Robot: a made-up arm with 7 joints.
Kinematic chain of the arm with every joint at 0, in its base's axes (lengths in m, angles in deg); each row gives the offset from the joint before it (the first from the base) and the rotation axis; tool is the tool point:
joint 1: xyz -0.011 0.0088 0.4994 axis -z
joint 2: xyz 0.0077 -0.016 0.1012 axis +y
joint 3: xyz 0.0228 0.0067 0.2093 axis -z
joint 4: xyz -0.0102 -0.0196 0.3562 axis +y
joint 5: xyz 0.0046 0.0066 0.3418 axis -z
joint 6: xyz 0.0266 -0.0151 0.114 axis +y
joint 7: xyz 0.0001 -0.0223 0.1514 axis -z
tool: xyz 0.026 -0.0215 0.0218
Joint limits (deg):
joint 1: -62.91..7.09
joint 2: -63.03..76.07
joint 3: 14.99..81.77
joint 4: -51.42..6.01
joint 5: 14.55..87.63
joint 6: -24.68..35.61
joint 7: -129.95..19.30
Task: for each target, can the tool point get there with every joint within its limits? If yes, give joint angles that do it. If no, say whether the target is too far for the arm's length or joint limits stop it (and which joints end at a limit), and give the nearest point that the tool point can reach.
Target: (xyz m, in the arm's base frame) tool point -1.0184 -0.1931 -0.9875
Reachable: no: too far | nearest point -1.0206 -0.1935 0.5512 | short by 1.539 m
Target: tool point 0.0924 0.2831 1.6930
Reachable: yes | joints -20.15 24.89 53.38 -34.39 67.39 11.39 -0.80
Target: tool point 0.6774 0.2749 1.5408
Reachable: yes | joints -21.87 44.18 38.55 -9.77 55.90 2.66 -10.54
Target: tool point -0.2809 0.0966 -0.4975
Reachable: no: joint limits stop it (at a limit: joint 1, joint 2, joint 4, joint 5, joint 6, joint 7) | nearest point -1.0126 0.1536 0.5541 | short by 1.282 m
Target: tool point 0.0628 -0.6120 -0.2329
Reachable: no: joint limits stop it (at a limit: joint 1, joint 2, joint 3, joint 4, joint 5, joint 6, joint 7) | nearest point -0.4442 -0.9063 0.5538 | short by 0.981 m
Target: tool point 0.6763 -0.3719 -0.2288
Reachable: no: joint limits stop it (at a limit: joint 1, joint 2, joint 3, joint 4, joint 5, joint 6) | nearest point 1.1087 -0.2681 0.6854 | short by 1.017 m
